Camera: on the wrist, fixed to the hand. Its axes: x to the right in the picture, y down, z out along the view.
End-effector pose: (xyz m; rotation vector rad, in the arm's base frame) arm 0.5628 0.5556 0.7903 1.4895 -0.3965 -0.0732
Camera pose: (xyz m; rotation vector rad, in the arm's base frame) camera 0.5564 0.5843 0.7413 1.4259 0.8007 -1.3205
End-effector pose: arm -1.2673 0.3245 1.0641 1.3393 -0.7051 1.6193
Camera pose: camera -1.2398 0.3600 1.0287 1.2725 0.3328 0.2893
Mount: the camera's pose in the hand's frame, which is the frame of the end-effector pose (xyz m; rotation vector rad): -0.0247 -0.0440 -0.0269 -0.0464 -0.0477 -1.5579
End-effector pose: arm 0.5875 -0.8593 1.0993 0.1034 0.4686 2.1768
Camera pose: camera 0.6294 -0.8629 1.0605 -0.1908 0.2774 0.6484
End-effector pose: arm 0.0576 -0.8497 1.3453 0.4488 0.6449 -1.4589
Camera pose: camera 0.0107 -0.8170 1.3454 -0.2692 1.0546 -2.8716
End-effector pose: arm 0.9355 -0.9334 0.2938 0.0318 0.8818 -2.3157
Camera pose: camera 0.9240 -0.8785 0.3047 0.6469 -0.6616 2.1698
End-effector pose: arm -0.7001 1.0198 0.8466 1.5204 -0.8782 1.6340
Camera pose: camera -0.6746 1.0637 0.8203 1.4777 0.3355 0.3919
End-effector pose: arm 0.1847 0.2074 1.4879 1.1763 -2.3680 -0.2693
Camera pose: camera 0.2415 0.2010 1.4865 2.6915 -0.9400 -0.7889
